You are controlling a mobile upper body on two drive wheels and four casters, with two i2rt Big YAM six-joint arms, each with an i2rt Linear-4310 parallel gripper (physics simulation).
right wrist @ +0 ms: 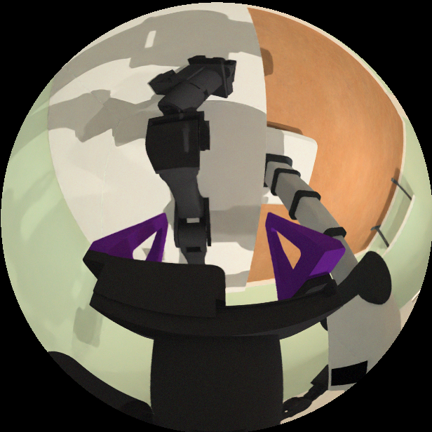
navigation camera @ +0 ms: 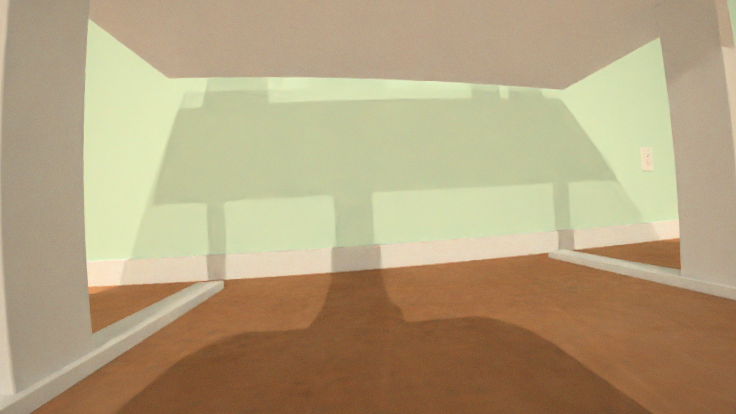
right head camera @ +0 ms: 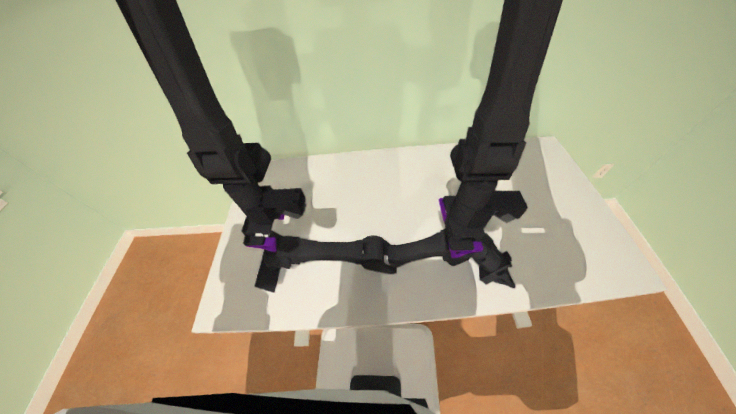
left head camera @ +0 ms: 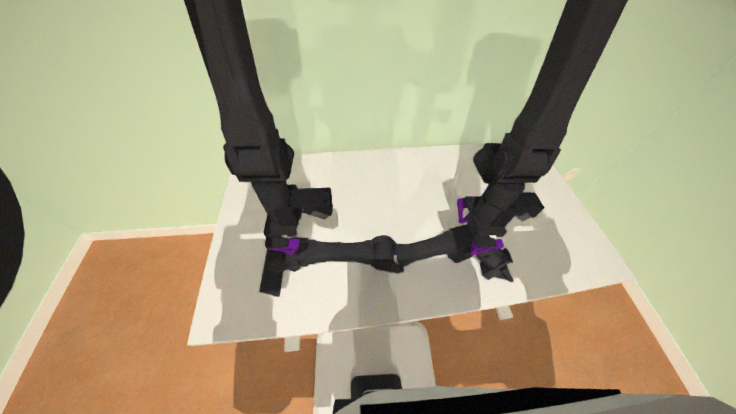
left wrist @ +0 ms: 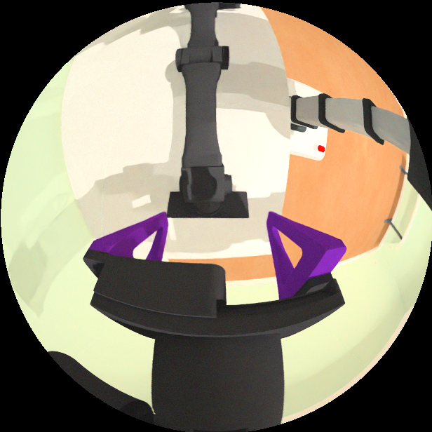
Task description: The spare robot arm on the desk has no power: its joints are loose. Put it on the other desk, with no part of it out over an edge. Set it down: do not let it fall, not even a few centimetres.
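The spare robot arm (left head camera: 339, 252) (right head camera: 329, 251) (left wrist: 201, 115) (right wrist: 172, 145) is black and lies stretched across the white desk (left head camera: 391, 195) (right head camera: 380, 195), its flat base at the left, its own gripper at the right. All of it shows inside the desk's edges in the head views. My left gripper (left head camera: 280, 231) (right head camera: 270, 230) (left wrist: 217, 217) is open and empty above the base end; the base plate lies beyond its purple fingers. My right gripper (left head camera: 476, 231) (right head camera: 455, 230) (right wrist: 216, 218) is open and empty above the arm near its far end. My grippers partly hide it in the head views.
A green wall (left head camera: 128, 128) (right head camera: 77, 128) stands behind the desk. My light wheeled base (left head camera: 411, 355) (right head camera: 416, 355) is at the front edge, on the brown floor (left head camera: 133, 308). The navigation camera shows the desk's underside (navigation camera: 360, 41) between a left leg (navigation camera: 46, 205) and right leg (navigation camera: 694, 154).
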